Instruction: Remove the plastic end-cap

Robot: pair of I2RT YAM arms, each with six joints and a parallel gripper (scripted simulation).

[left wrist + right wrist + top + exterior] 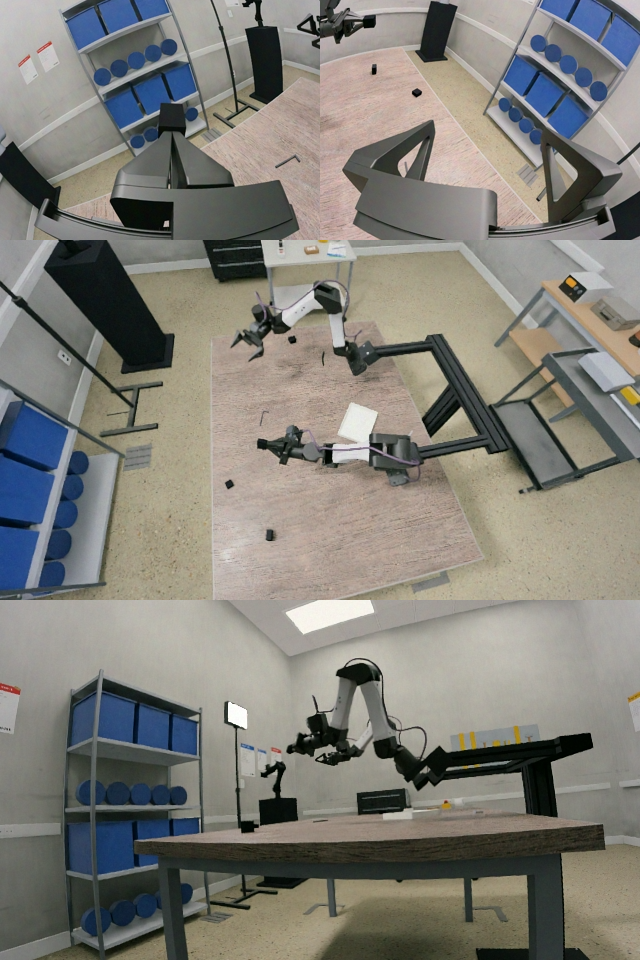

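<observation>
Right now the white parts tray is 510 mm behind my right hand, 340 mm below it and 260 mm to the left of it. The rest, counted from my right hand: bolt (760 mm behind, 380 mm to the left, 340 mm below); hex key (340 mm below, 120 mm to the left, 40 mm behind).
</observation>
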